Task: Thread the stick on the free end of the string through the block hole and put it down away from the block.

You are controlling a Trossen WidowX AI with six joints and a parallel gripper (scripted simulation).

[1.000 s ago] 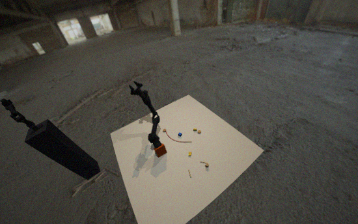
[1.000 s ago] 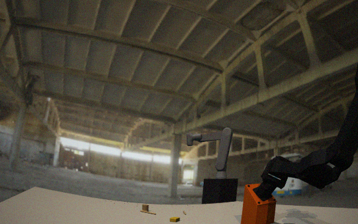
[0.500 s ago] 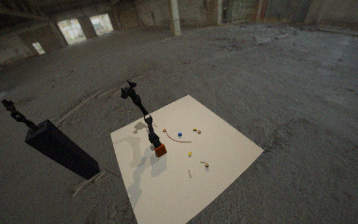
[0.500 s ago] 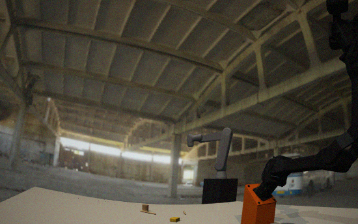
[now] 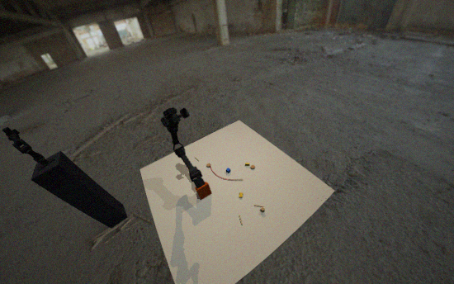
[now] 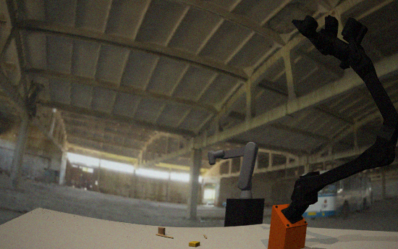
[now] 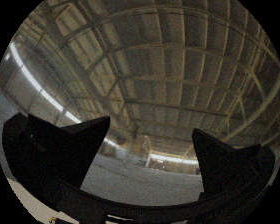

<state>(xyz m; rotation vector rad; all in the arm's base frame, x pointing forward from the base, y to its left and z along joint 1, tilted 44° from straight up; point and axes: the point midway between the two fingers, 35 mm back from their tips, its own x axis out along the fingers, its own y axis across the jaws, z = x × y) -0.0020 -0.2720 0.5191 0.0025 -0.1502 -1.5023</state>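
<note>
The blue block is 690 mm below my gripper tip, 210 mm ahead of it and 110 mm to the right of it. The rest, counted from my gripper tip: yellow block: 690 mm below, 370 mm to the right, 120 mm ahead; then small wooden block: 680 mm below, 570 mm to the right, 140 mm ahead.
</note>
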